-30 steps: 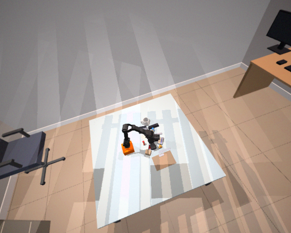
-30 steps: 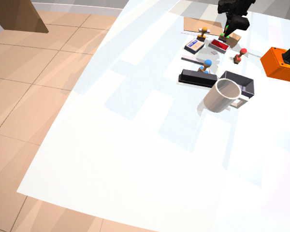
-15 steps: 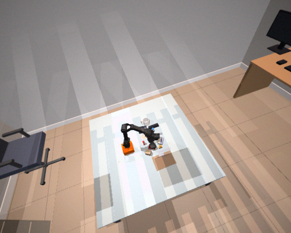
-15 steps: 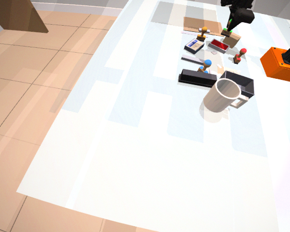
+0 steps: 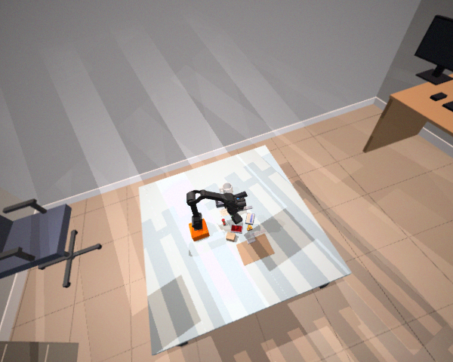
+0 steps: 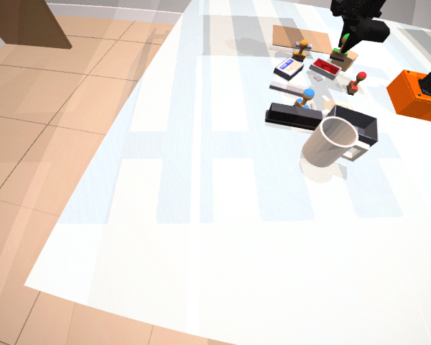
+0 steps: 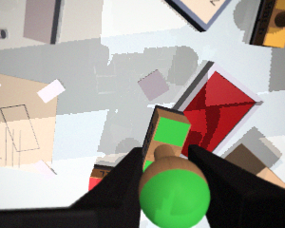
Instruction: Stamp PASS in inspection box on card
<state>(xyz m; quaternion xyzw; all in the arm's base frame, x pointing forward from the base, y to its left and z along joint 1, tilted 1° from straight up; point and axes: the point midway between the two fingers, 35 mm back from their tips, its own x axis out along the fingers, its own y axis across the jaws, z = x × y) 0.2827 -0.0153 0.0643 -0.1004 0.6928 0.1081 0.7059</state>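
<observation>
Now: gripper tip 50 mm past the card, 120 mm to the right of it and 100 mm above it. Also, from my gripper tip: green-knobbed stamp: right at my gripper tip; red-knobbed stamp: 90 mm behind, 20 mm to the left, 80 mm below; red ink pad: 50 mm to the right, 90 mm below.
</observation>
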